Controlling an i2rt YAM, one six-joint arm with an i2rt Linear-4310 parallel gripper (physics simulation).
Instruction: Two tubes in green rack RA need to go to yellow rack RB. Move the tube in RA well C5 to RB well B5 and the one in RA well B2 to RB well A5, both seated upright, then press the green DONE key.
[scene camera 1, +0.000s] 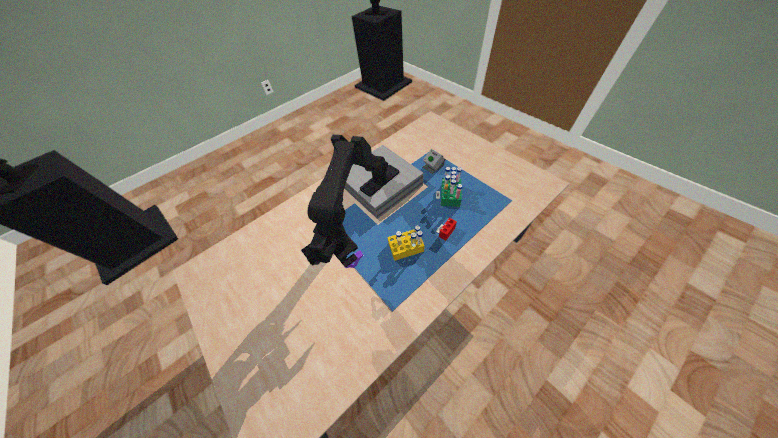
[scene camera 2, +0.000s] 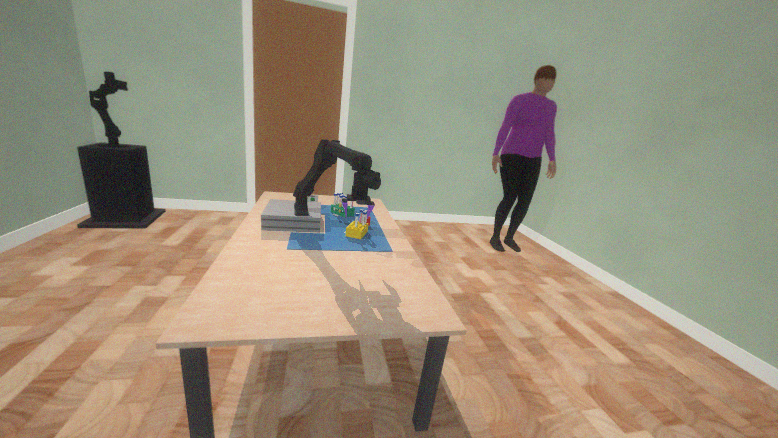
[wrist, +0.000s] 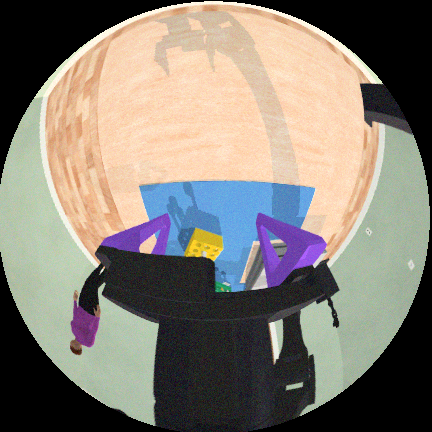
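Pixels of known places: gripper, between the fingertips: (scene camera 1: 346, 256) (scene camera 2: 356, 217) (wrist: 212, 217); arm's base, origin of its link: (scene camera 1: 380, 180) (scene camera 2: 301, 209).
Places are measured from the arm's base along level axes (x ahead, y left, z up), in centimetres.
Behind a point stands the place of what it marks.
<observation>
The green rack RA (scene camera 1: 450, 200) @[z -3.7, x 30.1, y 13.6 cm] (scene camera 2: 350, 211) @[z -4.9, x 30.8, y 14.3 cm] (wrist: 223, 287) stands on the blue mat's far part and holds several upright tubes with blue-and-white caps. The yellow rack RB (scene camera 1: 407, 251) @[z -3.3, x 32.6, y -18.1 cm] (scene camera 2: 356, 231) @[z -4.2, x 27.4, y -21.3 cm] (wrist: 207, 236) @[z -5.8, x 26.3, y -20.9 cm] stands nearer and also holds several capped tubes. The well letters are too small to read. The green DONE key (scene camera 1: 430, 158) @[z -1.2, x 8.1, y 27.2 cm] (scene camera 2: 313, 198) @[z -0.8, x 8.6, y 27.1 cm] is on a grey box beyond the green rack. My gripper (scene camera 2: 357, 209) @[z 9.1, x 23.0, y -37.8 cm] (wrist: 212, 217) @[z 9.1, x 23.0, y -37.8 cm] is open and empty, raised above the mat with its purple fingers wide apart. In the wrist view, its body hides part of both racks.
A small red rack (scene camera 1: 447, 229) @[z -3.1, x 38.3, y 0.0 cm] stands on the blue mat (scene camera 1: 391, 293) @[z -8.0, x 38.0, y -33.4 cm] between the two racks, with a white piece beside it. A grey stepped block (scene camera 1: 375, 202) @[z -0.1, x 7.6, y -10.4 cm] (scene camera 2: 291, 223) @[z -3.9, x -5.0, y -11.4 cm] lies under my arm's base. A person (scene camera 2: 528, 125) (wrist: 85, 325) stands beyond the table.
</observation>
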